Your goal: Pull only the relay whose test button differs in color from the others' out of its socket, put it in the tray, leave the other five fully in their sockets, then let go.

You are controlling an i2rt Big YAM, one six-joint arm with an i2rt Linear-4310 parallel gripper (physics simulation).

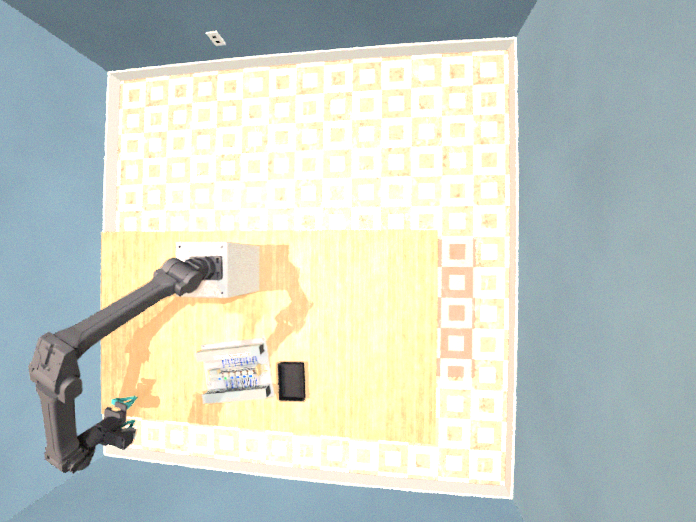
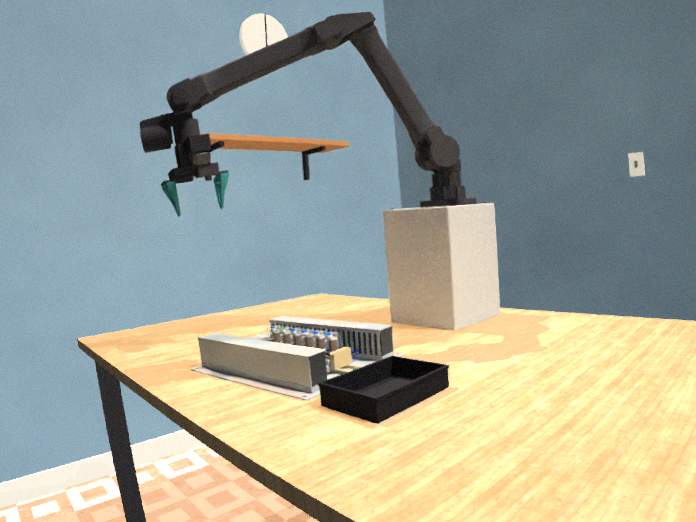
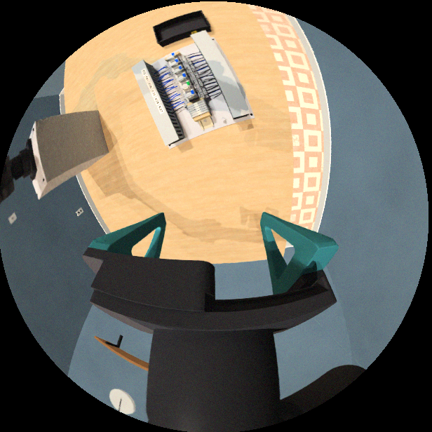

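Where they show: gripper, fingertip midpoint: [image 1: 135, 408] [image 2: 200, 212]; arm's base, link origin: [image 1: 207, 268] [image 2: 448, 205].
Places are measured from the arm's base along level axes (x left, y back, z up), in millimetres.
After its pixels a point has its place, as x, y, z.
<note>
The relay with the green test button [image 2: 283, 331] @(-55, -486, -218) [image 3: 187, 83] stands in its socket, second from the row's end away from the tray. The other relays [image 2: 309, 338] @(-2, -467, -229) [image 3: 179, 68] have blue buttons and stand in the same row, between two grey wire ducts [image 1: 236, 394] @(-19, -554, -220) [image 2: 258, 359] @(-2, -580, -241) [image 3: 224, 75]. Their exact seating is too small to tell. The black tray [image 1: 291, 382] @(210, -518, -281) [image 2: 349, 401] @(223, -586, -264) [image 3: 182, 29] is empty and sits beside the panel's end. My gripper [image 1: 135, 410] @(-292, -512, 26) [image 2: 200, 211] @(-292, -512, 26) [image 3: 212, 217] is open and empty, high above the table's level and off to the side of the panel, away from the tray.
The arm's base stands on a pale block [image 1: 242, 269] @(76, -10, -120) [image 2: 418, 264] @(-24, -106, -134) [image 3: 72, 142] on the wooden table [image 1: 365, 337] @(543, -316, -283) [image 2: 534, 421] @(437, -480, -284) [image 3: 200, 175]. A tan block [image 2: 340, 358] @(74, -463, -256) sits at the relay row's tray end. An orange shelf [image 2: 275, 142] [image 3: 125, 354] is on the wall behind the gripper.
</note>
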